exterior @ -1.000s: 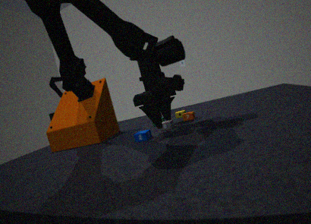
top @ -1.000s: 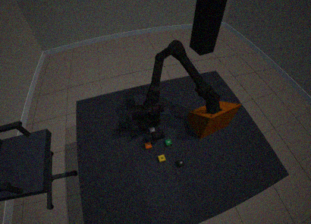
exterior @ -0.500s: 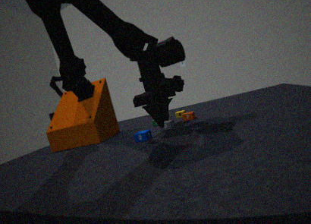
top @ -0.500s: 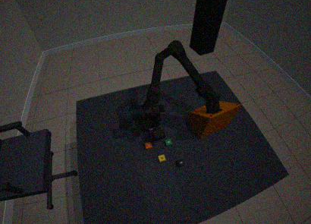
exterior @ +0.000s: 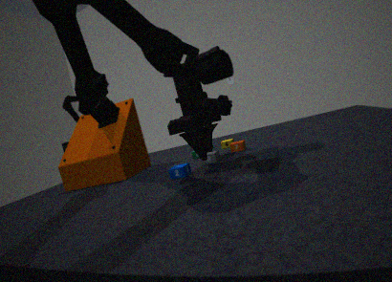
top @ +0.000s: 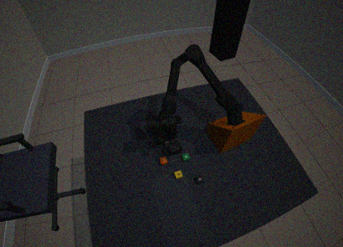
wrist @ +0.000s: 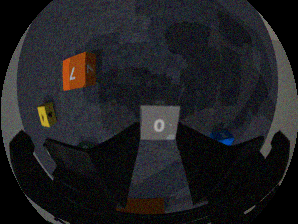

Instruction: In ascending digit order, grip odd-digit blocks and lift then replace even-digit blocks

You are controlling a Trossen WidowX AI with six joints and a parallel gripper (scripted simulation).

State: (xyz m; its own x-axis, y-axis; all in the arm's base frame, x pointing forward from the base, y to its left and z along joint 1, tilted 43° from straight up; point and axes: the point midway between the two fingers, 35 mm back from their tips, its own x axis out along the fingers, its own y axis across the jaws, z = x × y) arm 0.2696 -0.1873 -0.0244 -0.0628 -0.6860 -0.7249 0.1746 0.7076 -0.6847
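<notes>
Right now my gripper tip is 80 mm to the left of the blue block and 50 mm past it. Round my gripper tip: orange block 70 mm to the left, 70 mm ahead; green block 100 mm to the left, 40 mm behind; grey block 10 mm ahead.
</notes>
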